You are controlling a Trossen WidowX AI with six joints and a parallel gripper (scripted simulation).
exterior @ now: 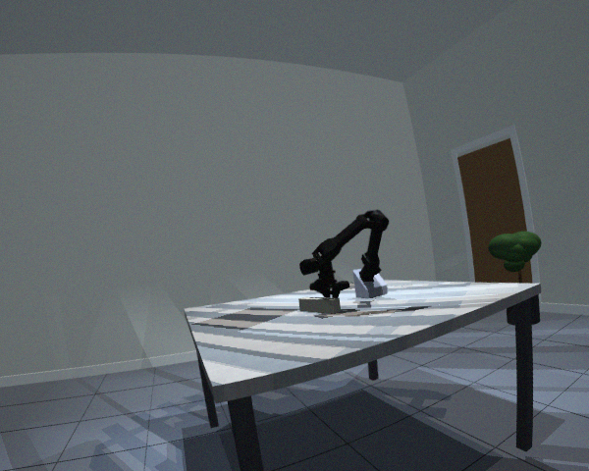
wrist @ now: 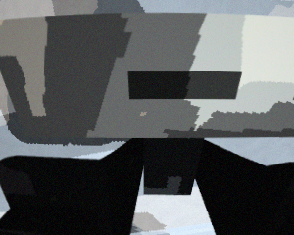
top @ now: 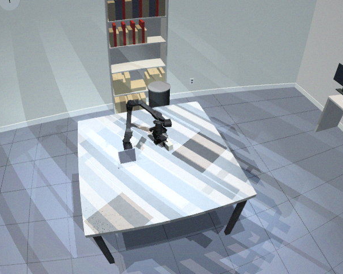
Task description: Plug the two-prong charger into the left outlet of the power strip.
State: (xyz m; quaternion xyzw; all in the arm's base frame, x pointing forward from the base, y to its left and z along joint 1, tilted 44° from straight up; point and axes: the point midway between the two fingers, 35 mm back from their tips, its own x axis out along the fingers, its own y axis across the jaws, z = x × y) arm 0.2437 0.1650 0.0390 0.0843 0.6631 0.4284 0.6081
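Now: the black two-prong charger 20 mm ahead of my gripper tip, 10 mm to the left of it and 10 mm above it.
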